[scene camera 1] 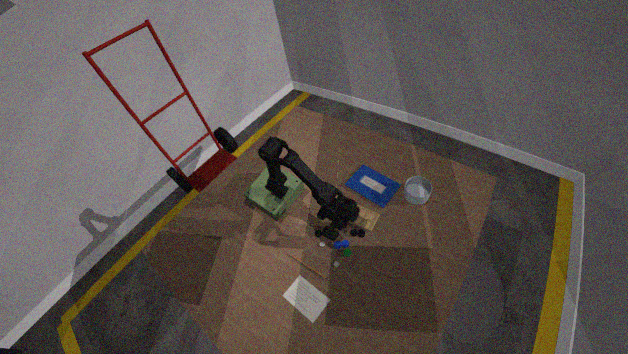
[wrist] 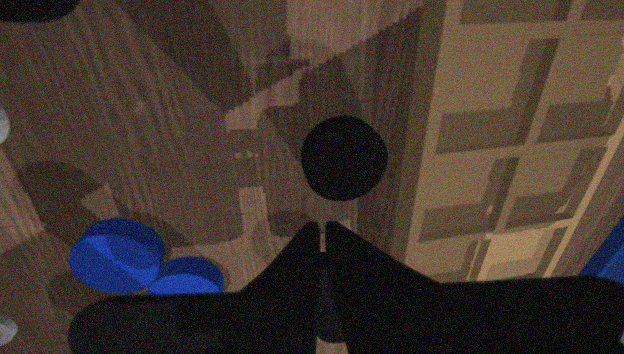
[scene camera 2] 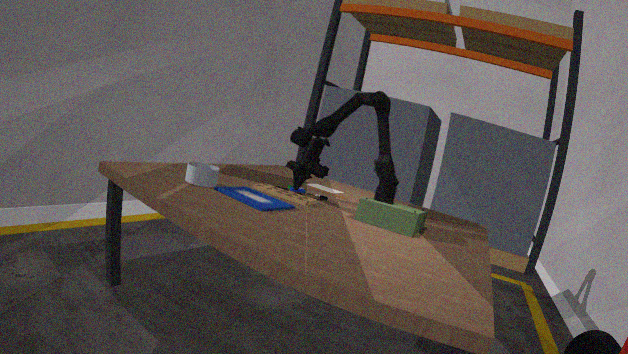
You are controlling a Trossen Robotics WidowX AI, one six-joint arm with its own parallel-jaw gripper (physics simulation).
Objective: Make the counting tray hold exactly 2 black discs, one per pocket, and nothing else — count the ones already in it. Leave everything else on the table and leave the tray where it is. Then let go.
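My gripper (scene camera 1: 332, 234) (scene camera 2: 298, 187) (wrist: 321, 232) is shut, its tips low over the table beside the tray, with no disc seen between them. A black disc (wrist: 344, 158) lies on the table just beyond the fingertips in the wrist view, apart from them. Another black disc (wrist: 37, 7) (scene camera 1: 318, 233) shows partly at the top left corner there. Two more black discs (scene camera 1: 357, 233) lie right of the gripper in scene camera 1. The wooden counting tray (scene camera 1: 370, 218) (wrist: 431, 125) is at the right in the wrist view; the pockets seen there look empty. Others are cut off or hidden.
Two blue discs (scene camera 1: 341, 244) (wrist: 117, 256), a green disc (scene camera 1: 347, 253) and white discs (scene camera 1: 322, 244) (scene camera 1: 336, 264) lie near the gripper. Around them are a blue booklet (scene camera 1: 357, 188), a round container (scene camera 1: 418, 191), a thin stick (scene camera 1: 306, 264) and a paper sheet (scene camera 1: 306, 299).
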